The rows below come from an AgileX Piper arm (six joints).
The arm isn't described. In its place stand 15 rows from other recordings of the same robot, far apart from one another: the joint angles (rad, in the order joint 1, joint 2, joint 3, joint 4, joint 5, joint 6), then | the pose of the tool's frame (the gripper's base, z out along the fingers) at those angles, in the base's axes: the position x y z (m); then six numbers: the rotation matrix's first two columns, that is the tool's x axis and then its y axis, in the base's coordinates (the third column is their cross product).
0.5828 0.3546 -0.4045 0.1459 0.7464 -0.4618 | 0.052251 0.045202 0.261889 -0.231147 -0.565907 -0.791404 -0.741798 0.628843 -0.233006
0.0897 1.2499 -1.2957 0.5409 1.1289 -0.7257 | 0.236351 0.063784 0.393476 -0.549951 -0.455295 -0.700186 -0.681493 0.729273 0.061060
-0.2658 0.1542 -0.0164 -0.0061 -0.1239 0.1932 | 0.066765 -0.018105 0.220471 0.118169 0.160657 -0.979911 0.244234 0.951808 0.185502
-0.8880 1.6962 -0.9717 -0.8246 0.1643 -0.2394 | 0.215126 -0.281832 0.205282 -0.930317 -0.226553 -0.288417 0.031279 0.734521 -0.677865
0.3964 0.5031 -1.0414 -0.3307 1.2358 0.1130 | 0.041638 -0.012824 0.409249 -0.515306 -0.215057 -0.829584 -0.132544 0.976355 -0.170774
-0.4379 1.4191 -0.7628 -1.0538 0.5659 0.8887 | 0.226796 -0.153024 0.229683 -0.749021 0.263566 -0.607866 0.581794 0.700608 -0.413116
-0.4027 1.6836 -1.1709 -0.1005 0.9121 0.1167 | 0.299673 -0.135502 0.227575 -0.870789 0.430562 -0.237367 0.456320 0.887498 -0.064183
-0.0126 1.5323 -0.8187 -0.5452 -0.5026 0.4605 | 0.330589 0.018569 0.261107 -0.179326 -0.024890 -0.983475 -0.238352 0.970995 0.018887
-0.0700 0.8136 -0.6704 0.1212 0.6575 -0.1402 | 0.154592 -0.004099 0.303530 -0.650169 0.001521 -0.759788 -0.014821 0.999782 0.014684
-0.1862 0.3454 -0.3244 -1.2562 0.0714 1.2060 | 0.084157 -0.022135 0.297474 0.030826 -0.055989 -0.997955 0.253133 0.966318 -0.046395
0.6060 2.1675 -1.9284 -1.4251 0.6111 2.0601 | 0.452182 0.250502 0.299920 -0.172484 0.499762 -0.848815 0.113826 0.866070 0.486791
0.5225 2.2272 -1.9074 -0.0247 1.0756 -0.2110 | 0.413153 0.235647 0.198886 -0.707030 -0.662023 -0.248664 -0.666694 0.741256 -0.077838
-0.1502 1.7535 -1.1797 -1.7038 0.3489 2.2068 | 0.389626 -0.090152 0.259519 -0.158597 0.475671 -0.865207 0.590129 0.748218 0.303180
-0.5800 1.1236 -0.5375 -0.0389 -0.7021 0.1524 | 0.195737 -0.125508 0.311988 0.231764 -0.005576 -0.972756 0.502687 0.856804 0.114856
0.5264 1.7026 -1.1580 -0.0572 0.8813 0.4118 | 0.288259 0.162862 0.218410 -0.963494 -0.136251 -0.230467 -0.150353 0.987622 0.044691
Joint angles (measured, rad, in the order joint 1, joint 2, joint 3, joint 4, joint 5, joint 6), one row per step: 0.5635 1.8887 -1.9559 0.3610 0.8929 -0.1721; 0.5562 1.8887 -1.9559 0.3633 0.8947 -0.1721; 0.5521 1.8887 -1.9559 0.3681 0.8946 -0.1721; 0.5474 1.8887 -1.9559 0.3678 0.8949 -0.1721; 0.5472 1.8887 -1.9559 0.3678 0.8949 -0.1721; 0.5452 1.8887 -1.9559 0.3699 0.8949 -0.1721; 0.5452 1.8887 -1.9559 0.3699 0.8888 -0.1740; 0.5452 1.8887 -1.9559 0.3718 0.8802 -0.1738; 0.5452 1.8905 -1.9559 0.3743 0.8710 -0.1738; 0.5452 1.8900 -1.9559 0.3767 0.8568 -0.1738; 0.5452 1.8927 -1.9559 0.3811 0.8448 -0.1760; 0.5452 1.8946 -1.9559 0.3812 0.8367 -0.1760; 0.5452 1.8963 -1.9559 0.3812 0.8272 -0.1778
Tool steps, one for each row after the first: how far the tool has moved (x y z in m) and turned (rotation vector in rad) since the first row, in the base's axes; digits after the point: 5 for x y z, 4 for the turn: 0.00164 -0.00250 -0.00006 0.0009 0.0026 -0.0063; 0.00249 -0.00370 0.00007 0.0050 0.0050 -0.0097; 0.00366 -0.00541 0.00004 0.0046 0.0051 -0.0143; 0.00371 -0.00548 0.00004 0.0046 0.0051 -0.0145; 0.00413 -0.00608 0.00010 0.0064 0.0062 -0.0162; 0.00451 -0.00600 0.00048 0.0088 0.0003 -0.0172; 0.00499 -0.00577 0.00108 0.0151 -0.0052 -0.0201; 0.00587 -0.00527 0.00095 0.0212 -0.0094 -0.0230; 0.00656 -0.00504 0.00215 0.0311 -0.0194 -0.0277; 0.00775 -0.00430 0.00186 0.0387 -0.0253 -0.0301; 0.00868 -0.00395 0.00156 0.0421 -0.0298 -0.0330; 0.00964 -0.00361 0.00144 0.0454 -0.0368 -0.0354
